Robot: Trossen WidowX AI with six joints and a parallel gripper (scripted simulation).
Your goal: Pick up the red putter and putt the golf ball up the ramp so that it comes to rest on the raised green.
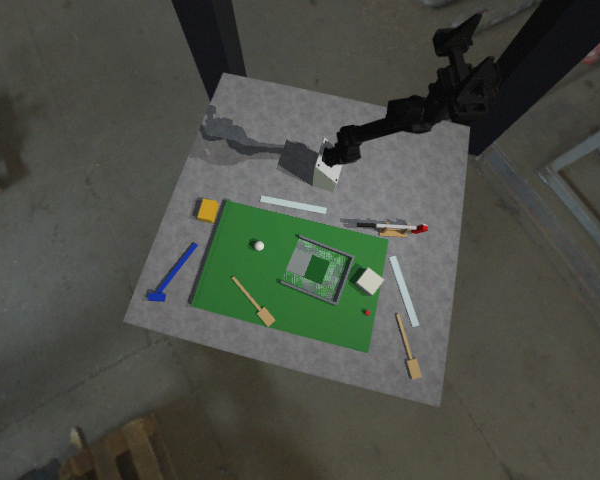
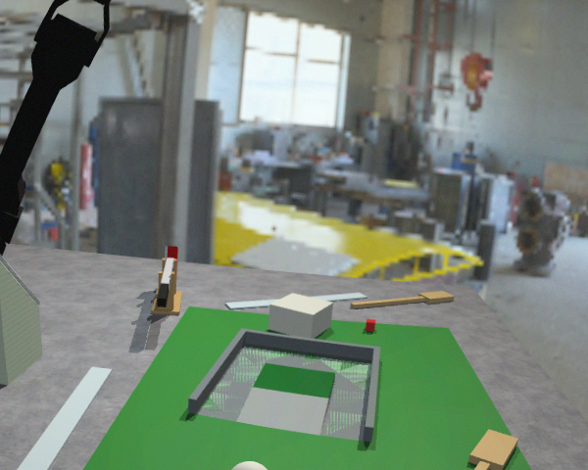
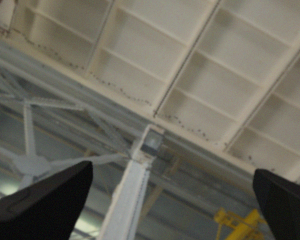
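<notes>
Now: the red putter 830 mm below my gripper tip, 120 mm to the left of it and 20 mm ahead of it. From my gripper tip the other things lie so: cream cube (860 mm below, 270 mm ahead, 70 mm to the left); then wooden stand (850 mm below, 130 mm to the left, 20 mm ahead); then small red cube (870 mm below, 390 mm ahead, 80 mm to the left).
</notes>
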